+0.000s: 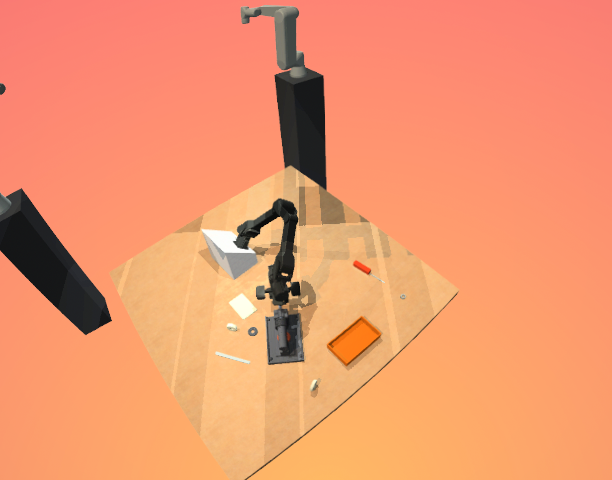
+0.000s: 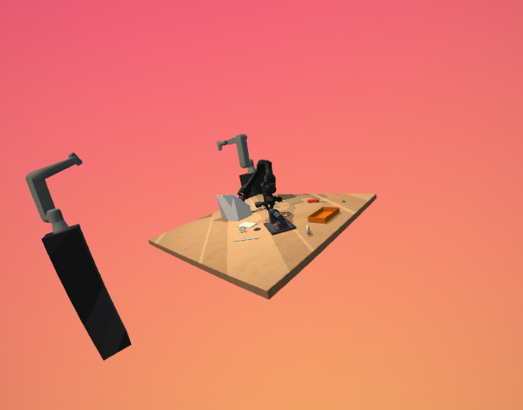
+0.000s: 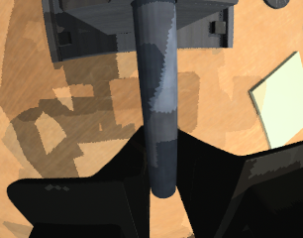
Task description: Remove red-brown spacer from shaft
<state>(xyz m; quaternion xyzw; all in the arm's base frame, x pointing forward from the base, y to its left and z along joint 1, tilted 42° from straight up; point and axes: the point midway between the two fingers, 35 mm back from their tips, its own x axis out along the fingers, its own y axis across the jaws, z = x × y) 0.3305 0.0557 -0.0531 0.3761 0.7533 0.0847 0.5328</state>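
Right now my gripper tip is 6 cm short of the blue-grey shaft, 3 cm to the left of it and 3 cm below it. Round my gripper tip: red-brown spacer: 15 cm ahead, 8 cm to the right, 3 cm below; then grey support: 15 cm ahead, 8 cm to the right; then pale card: 10 cm behind, 15 cm to the right, 4 cm below.
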